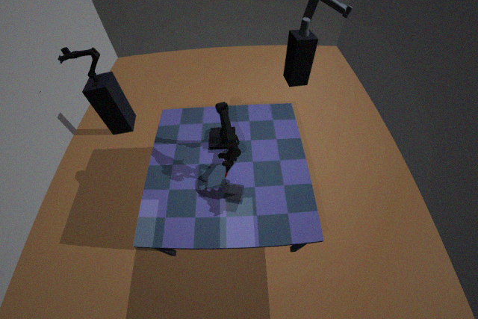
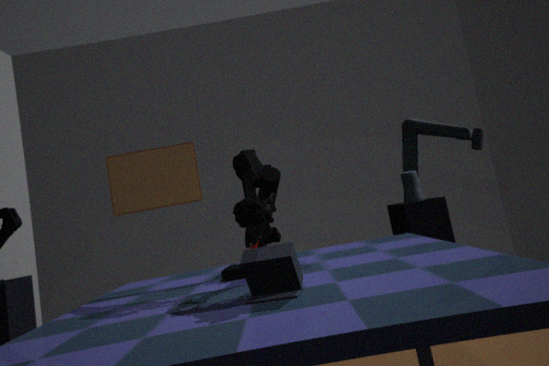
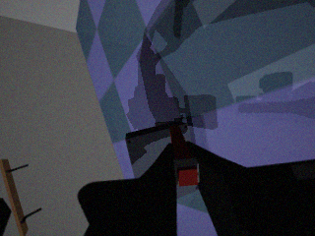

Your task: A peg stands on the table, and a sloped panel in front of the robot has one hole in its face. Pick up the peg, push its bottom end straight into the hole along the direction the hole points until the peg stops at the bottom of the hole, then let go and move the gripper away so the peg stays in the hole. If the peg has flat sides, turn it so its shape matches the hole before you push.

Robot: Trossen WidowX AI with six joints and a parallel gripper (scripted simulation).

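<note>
Now: the sloped panel block 110 mm ahead of my gripper tip, 30 mm to the left of it and 60 mm below it. From my gripper tip the other things lie so: red peg (10 mm behind, 10 mm to the left, 10 mm above).
</note>
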